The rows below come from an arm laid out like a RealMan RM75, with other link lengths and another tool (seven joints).
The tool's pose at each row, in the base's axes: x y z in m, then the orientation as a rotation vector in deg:
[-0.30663 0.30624 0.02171 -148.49 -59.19 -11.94]
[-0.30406 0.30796 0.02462 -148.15 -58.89 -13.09]
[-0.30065 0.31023 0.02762 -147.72 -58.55 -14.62]
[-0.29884 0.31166 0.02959 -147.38 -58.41 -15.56]
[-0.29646 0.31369 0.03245 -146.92 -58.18 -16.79]
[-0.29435 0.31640 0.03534 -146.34 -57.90 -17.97]
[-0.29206 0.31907 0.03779 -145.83 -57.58 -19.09]
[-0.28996 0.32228 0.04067 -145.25 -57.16 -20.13]
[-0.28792 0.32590 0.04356 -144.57 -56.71 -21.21]
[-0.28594 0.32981 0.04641 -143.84 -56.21 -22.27]
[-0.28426 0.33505 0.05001 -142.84 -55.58 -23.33]
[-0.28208 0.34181 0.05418 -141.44 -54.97 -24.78]
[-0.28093 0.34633 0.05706 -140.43 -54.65 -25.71]
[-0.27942 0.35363 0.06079 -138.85 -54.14 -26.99]
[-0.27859 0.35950 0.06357 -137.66 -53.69 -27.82]
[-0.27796 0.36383 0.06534 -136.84 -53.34 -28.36]
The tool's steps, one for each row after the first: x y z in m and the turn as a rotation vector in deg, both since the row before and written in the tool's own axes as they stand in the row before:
[0.00371 -0.00015 -0.00205 0.00 0.90 -0.01]
[0.00473 0.00004 -0.00186 -0.04 1.18 -0.05]
[0.00278 -0.00023 -0.00119 0.02 0.73 -0.09]
[0.00385 -0.00046 -0.00171 0.04 0.98 -0.09]
[0.00411 -0.00111 -0.00141 0.16 1.00 -0.07]
[0.00410 -0.00084 -0.00094 0.12 0.95 -0.03]
[0.00445 -0.00145 -0.00104 0.22 0.96 0.04]
[0.00467 -0.00178 -0.00079 0.29 1.03 0.04]
[0.00480 -0.00201 -0.00054 0.35 1.05 0.07]
[0.00566 -0.00332 -0.00049 0.59 1.19 0.12]
[0.00711 -0.00415 -0.00003 0.78 1.58 -0.02]
[0.00458 -0.00302 0.00003 0.58 1.04 -0.08]
[0.00673 -0.00482 0.00096 0.96 1.53 -0.09]
[0.00502 -0.00405 0.00111 0.77 1.10 0.00]
[0.00356 -0.00287 0.00116 0.55 0.75 0.03]

